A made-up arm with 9 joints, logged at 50 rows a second.
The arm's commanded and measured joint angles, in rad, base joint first. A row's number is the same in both.
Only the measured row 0 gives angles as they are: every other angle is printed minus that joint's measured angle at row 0.
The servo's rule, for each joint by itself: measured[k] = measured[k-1] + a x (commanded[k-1-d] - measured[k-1]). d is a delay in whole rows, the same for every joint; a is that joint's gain. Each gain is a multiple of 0.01, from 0.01 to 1. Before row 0 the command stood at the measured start. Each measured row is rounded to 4 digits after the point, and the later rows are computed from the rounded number. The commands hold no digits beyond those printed.
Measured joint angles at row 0:
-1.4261, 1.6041, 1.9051, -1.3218, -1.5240, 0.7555, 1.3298, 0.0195, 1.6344
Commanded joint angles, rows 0 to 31:
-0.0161, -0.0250, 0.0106, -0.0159, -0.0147, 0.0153, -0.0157, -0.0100, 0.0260
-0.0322, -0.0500, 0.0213, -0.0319, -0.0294, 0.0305, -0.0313, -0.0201, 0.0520
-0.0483, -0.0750, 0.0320, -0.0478, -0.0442, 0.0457, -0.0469, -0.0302, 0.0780
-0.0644, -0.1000, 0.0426, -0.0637, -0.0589, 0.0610, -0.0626, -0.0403, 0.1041
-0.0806, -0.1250, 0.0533, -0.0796, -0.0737, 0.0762, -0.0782, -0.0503, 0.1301
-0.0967, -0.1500, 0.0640, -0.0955, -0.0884, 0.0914, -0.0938, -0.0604, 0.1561
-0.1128, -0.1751, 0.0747, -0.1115, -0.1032, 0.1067, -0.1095, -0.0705, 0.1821
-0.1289, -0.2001, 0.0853, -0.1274, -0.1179, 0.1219, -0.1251, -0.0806, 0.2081
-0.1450, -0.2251, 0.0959, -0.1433, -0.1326, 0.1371, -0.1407, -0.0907, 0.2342
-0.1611, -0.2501, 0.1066, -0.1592, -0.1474, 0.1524, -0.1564, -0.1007, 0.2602
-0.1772, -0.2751, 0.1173, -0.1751, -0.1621, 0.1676, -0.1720, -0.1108, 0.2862
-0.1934, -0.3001, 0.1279, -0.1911, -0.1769, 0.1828, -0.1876, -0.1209, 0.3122
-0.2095, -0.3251, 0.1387, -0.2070, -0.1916, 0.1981, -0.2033, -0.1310, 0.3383
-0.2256, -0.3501, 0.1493, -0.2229, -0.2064, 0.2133, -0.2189, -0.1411, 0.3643
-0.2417, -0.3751, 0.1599, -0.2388, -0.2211, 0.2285, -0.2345, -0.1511, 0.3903
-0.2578, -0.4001, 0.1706, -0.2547, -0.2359, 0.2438, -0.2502, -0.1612, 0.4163
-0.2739, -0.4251, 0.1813, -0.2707, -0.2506, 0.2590, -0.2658, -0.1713, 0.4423
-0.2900, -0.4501, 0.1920, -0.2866, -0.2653, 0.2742, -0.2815, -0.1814, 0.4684
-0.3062, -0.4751, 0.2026, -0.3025, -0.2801, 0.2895, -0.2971, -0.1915, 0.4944
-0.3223, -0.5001, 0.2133, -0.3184, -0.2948, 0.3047, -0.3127, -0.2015, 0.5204
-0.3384, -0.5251, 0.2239, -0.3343, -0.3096, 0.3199, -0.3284, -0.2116, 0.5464
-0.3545, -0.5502, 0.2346, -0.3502, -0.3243, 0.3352, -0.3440, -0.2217, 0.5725
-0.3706, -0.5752, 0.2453, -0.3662, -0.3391, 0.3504, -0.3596, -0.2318, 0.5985
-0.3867, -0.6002, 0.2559, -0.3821, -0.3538, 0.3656, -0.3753, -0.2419, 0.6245
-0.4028, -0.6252, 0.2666, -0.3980, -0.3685, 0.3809, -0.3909, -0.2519, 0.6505
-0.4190, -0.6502, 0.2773, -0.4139, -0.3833, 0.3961, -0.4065, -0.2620, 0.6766
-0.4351, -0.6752, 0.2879, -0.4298, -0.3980, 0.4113, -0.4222, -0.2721, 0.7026
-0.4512, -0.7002, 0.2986, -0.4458, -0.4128, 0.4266, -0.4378, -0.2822, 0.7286
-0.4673, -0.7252, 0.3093, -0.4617, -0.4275, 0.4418, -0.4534, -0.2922, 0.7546
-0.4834, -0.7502, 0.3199, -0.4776, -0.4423, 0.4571, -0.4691, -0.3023, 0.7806
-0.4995, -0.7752, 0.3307, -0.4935, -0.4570, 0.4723, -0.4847, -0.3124, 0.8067
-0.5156, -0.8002, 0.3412, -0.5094, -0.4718, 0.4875, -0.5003, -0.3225, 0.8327
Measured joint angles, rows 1 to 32:
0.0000, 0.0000, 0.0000, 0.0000, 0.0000, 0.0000, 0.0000, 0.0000, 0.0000
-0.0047, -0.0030, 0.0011, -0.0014, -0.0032, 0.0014, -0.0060, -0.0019, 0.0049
-0.0127, -0.0086, 0.0031, -0.0041, -0.0090, 0.0040, -0.0156, -0.0054, 0.0138
-0.0230, -0.0166, 0.0060, -0.0080, -0.0167, 0.0078, -0.0275, -0.0101, 0.0260
-0.0350, -0.0266, 0.0097, -0.0130, -0.0260, 0.0126, -0.0408, -0.0158, 0.0408
-0.0482, -0.0384, 0.0141, -0.0190, -0.0365, 0.0183, -0.0550, -0.0224, 0.0578
-0.0623, -0.0518, 0.0191, -0.0259, -0.0479, 0.0249, -0.0697, -0.0296, 0.0765
-0.0769, -0.0666, 0.0247, -0.0336, -0.0601, 0.0323, -0.0848, -0.0374, 0.0966
-0.0920, -0.0826, 0.0308, -0.0420, -0.0728, 0.0404, -0.1001, -0.0456, 0.1178
-0.1074, -0.0997, 0.0373, -0.0511, -0.0860, 0.0491, -0.1155, -0.0542, 0.1399
-0.1230, -0.1177, 0.0442, -0.0608, -0.0995, 0.0584, -0.1310, -0.0630, 0.1628
-0.1387, -0.1366, 0.0515, -0.0711, -0.1133, 0.0682, -0.1466, -0.0721, 0.1862
-0.1546, -0.1562, 0.0591, -0.0819, -0.1273, 0.0785, -0.1622, -0.0814, 0.2101
-0.1705, -0.1765, 0.0671, -0.0932, -0.1414, 0.0893, -0.1778, -0.0908, 0.2345
-0.1865, -0.1973, 0.0753, -0.1049, -0.1557, 0.1005, -0.1934, -0.1004, 0.2592
-0.2025, -0.2186, 0.0838, -0.1170, -0.1701, 0.1120, -0.2090, -0.1100, 0.2841
-0.2185, -0.2404, 0.0925, -0.1294, -0.1846, 0.1239, -0.2247, -0.1197, 0.3092
-0.2346, -0.2626, 0.1014, -0.1421, -0.1991, 0.1361, -0.2403, -0.1295, 0.3345
-0.2507, -0.2851, 0.1105, -0.1551, -0.2137, 0.1485, -0.2560, -0.1394, 0.3599
-0.2668, -0.3079, 0.1197, -0.1684, -0.2283, 0.1612, -0.2716, -0.1493, 0.3855
-0.2829, -0.3310, 0.1291, -0.1819, -0.2429, 0.1741, -0.2872, -0.1592, 0.4111
-0.2990, -0.3543, 0.1386, -0.1956, -0.2576, 0.1872, -0.3029, -0.1692, 0.4368
-0.3151, -0.3778, 0.1482, -0.2095, -0.2723, 0.2005, -0.3185, -0.1792, 0.4626
-0.3312, -0.4015, 0.1579, -0.2236, -0.2870, 0.2140, -0.3341, -0.1892, 0.4884
-0.3473, -0.4253, 0.1677, -0.2379, -0.3017, 0.2276, -0.3498, -0.1992, 0.5143
-0.3634, -0.4493, 0.1776, -0.2523, -0.3164, 0.2414, -0.3654, -0.2092, 0.5402
-0.3795, -0.4734, 0.1876, -0.2668, -0.3311, 0.2553, -0.3810, -0.2192, 0.5661
-0.3956, -0.4976, 0.1976, -0.2815, -0.3458, 0.2693, -0.3967, -0.2293, 0.5920
-0.4117, -0.5219, 0.2077, -0.2963, -0.3605, 0.2835, -0.4123, -0.2394, 0.6180
-0.4278, -0.5463, 0.2179, -0.3112, -0.3752, 0.2977, -0.4279, -0.2494, 0.6440
-0.4439, -0.5708, 0.2281, -0.3262, -0.3900, 0.3120, -0.4436, -0.2595, 0.6700
-0.4600, -0.5953, 0.2384, -0.3413, -0.4047, 0.3264, -0.4592, -0.2696, 0.6960
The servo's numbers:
d 1
a 0.29 0.12 0.10 0.09 0.22 0.09 0.38 0.19 0.19

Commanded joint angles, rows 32 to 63:
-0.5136, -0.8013, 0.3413, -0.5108, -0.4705, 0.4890, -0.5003, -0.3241, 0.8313
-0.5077, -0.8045, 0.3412, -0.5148, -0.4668, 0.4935, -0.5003, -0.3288, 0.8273
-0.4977, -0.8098, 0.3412, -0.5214, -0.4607, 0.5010, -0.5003, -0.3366, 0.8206
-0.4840, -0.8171, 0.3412, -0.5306, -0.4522, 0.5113, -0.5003, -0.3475, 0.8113
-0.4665, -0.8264, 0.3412, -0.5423, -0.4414, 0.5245, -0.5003, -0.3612, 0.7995
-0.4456, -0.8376, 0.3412, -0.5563, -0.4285, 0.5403, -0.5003, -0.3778, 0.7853
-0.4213, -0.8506, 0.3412, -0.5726, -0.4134, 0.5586, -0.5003, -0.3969, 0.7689
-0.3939, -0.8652, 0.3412, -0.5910, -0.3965, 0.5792, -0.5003, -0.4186, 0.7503
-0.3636, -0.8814, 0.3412, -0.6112, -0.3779, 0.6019, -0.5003, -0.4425, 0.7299
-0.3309, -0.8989, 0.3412, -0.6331, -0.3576, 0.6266, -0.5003, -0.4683, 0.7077
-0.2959, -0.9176, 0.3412, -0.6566, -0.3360, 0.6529, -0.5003, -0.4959, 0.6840
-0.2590, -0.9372, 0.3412, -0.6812, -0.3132, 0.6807, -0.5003, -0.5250, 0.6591
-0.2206, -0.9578, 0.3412, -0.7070, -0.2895, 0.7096, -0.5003, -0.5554, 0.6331
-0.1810, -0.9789, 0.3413, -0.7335, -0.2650, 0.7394, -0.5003, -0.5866, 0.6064
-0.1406, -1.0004, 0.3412, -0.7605, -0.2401, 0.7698, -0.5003, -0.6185, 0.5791
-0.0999, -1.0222, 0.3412, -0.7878, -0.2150, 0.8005, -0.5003, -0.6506, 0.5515
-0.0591, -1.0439, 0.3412, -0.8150, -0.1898, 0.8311, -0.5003, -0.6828, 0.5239
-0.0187, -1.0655, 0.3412, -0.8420, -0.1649, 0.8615, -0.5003, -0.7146, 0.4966
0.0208, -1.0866, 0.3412, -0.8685, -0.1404, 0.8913, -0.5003, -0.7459, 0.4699
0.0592, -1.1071, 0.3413, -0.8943, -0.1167, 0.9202, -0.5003, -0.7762, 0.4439
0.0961, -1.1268, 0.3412, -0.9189, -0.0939, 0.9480, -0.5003, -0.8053, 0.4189
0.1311, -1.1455, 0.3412, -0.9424, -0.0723, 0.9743, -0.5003, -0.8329, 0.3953
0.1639, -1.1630, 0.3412, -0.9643, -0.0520, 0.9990, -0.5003, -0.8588, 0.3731
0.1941, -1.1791, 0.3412, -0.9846, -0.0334, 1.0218, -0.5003, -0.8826, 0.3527
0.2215, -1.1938, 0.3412, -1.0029, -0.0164, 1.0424, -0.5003, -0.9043, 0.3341
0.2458, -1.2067, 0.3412, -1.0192, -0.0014, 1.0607, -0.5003, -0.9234, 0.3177
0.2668, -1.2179, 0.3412, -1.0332, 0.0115, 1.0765, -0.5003, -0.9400, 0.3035
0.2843, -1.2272, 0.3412, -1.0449, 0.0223, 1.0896, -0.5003, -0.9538, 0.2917
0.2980, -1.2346, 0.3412, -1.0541, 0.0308, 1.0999, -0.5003, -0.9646, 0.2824
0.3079, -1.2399, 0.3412, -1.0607, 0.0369, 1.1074, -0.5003, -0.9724, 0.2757
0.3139, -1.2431, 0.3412, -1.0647, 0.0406, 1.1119, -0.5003, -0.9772, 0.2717
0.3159, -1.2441, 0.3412, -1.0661, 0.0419, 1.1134, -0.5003, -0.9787, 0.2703
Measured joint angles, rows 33 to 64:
-0.4761, -0.6199, 0.2487, -0.3564, -0.4195, 0.3409, -0.4748, -0.2797, 0.7220
-0.4870, -0.6417, 0.2580, -0.3703, -0.4307, 0.3542, -0.4845, -0.2881, 0.7428
-0.4930, -0.6612, 0.2663, -0.3833, -0.4386, 0.3667, -0.4905, -0.2958, 0.7589
-0.4944, -0.6790, 0.2738, -0.3957, -0.4435, 0.3788, -0.4942, -0.3036, 0.7706
-0.4914, -0.6956, 0.2805, -0.4078, -0.4454, 0.3907, -0.4965, -0.3119, 0.7783
-0.4842, -0.7113, 0.2866, -0.4199, -0.4445, 0.4027, -0.4979, -0.3213, 0.7823
-0.4730, -0.7265, 0.2921, -0.4322, -0.4410, 0.4151, -0.4988, -0.3320, 0.7829
-0.4580, -0.7414, 0.2970, -0.4448, -0.4349, 0.4280, -0.4994, -0.3443, 0.7802
-0.4394, -0.7563, 0.3014, -0.4580, -0.4265, 0.4416, -0.4997, -0.3584, 0.7745
-0.4174, -0.7713, 0.3054, -0.4718, -0.4158, 0.4560, -0.4999, -0.3744, 0.7660
-0.3923, -0.7866, 0.3090, -0.4863, -0.4030, 0.4714, -0.5001, -0.3922, 0.7549
-0.3643, -0.8023, 0.3122, -0.5016, -0.3883, 0.4877, -0.5002, -0.4119, 0.7414
-0.3338, -0.8185, 0.3151, -0.5178, -0.3718, 0.5051, -0.5002, -0.4334, 0.7258
-0.3010, -0.8352, 0.3177, -0.5348, -0.3537, 0.5235, -0.5002, -0.4566, 0.7082
-0.2662, -0.8524, 0.3201, -0.5527, -0.3342, 0.5429, -0.5002, -0.4813, 0.6889
-0.2298, -0.8702, 0.3222, -0.5714, -0.3135, 0.5633, -0.5002, -0.5074, 0.6680
-0.1921, -0.8884, 0.3241, -0.5909, -0.2918, 0.5846, -0.5002, -0.5346, 0.6459
-0.1535, -0.9071, 0.3258, -0.6111, -0.2694, 0.6068, -0.5002, -0.5628, 0.6227
-0.1144, -0.9261, 0.3273, -0.6319, -0.2464, 0.6297, -0.5002, -0.5916, 0.5987
-0.0752, -0.9454, 0.3287, -0.6532, -0.2231, 0.6532, -0.5002, -0.6209, 0.5742
-0.0362, -0.9648, 0.3300, -0.6749, -0.1997, 0.6772, -0.5002, -0.6504, 0.5494
0.0022, -0.9842, 0.3311, -0.6969, -0.1764, 0.7016, -0.5002, -0.6798, 0.5246
0.0396, -1.0036, 0.3321, -0.7190, -0.1535, 0.7261, -0.5002, -0.7089, 0.5000
0.0756, -1.0227, 0.3330, -0.7411, -0.1312, 0.7507, -0.5002, -0.7374, 0.4759
0.1100, -1.0415, 0.3338, -0.7630, -0.1097, 0.7751, -0.5002, -0.7650, 0.4525
0.1423, -1.0598, 0.3345, -0.7846, -0.0892, 0.7992, -0.5002, -0.7915, 0.4300
0.1723, -1.0774, 0.3352, -0.8057, -0.0699, 0.8227, -0.5002, -0.8166, 0.4087
0.1997, -1.0943, 0.3358, -0.8262, -0.0520, 0.8455, -0.5002, -0.8400, 0.3887
0.2242, -1.1102, 0.3363, -0.8459, -0.0357, 0.8675, -0.5002, -0.8616, 0.3703
0.2456, -1.1251, 0.3368, -0.8646, -0.0211, 0.8884, -0.5002, -0.8812, 0.3536
0.2637, -1.1389, 0.3372, -0.8822, -0.0083, 0.9081, -0.5002, -0.8985, 0.3388
0.2783, -1.1514, 0.3376, -0.8986, 0.0025, 0.9264, -0.5002, -0.9135, 0.3261

